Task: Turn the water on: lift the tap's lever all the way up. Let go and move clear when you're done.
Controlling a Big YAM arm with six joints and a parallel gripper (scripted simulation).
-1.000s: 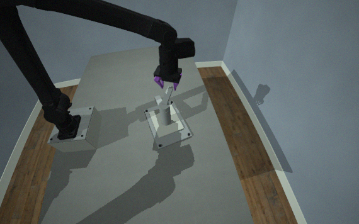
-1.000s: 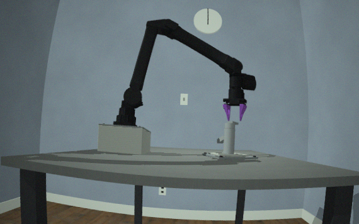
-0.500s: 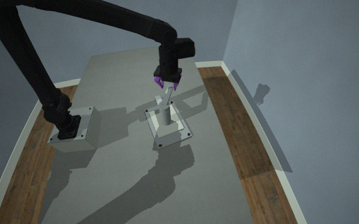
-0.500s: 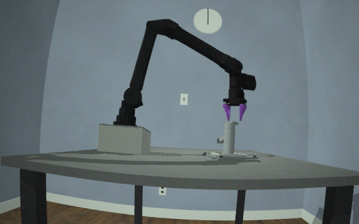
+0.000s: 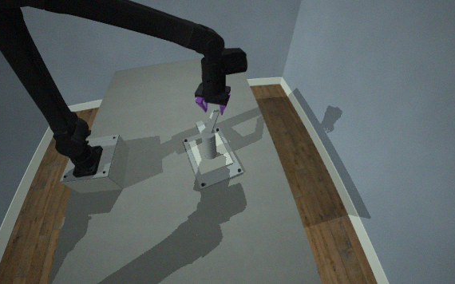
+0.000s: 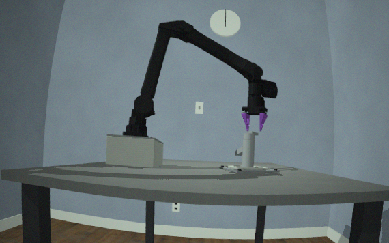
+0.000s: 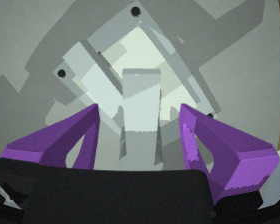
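My hand is 3 cm to the left of the lever, 2 cm above it and 1 cm past it. The rest, counted from my hand: tap (7 cm below, 5 cm to the right, 3 cm behind).
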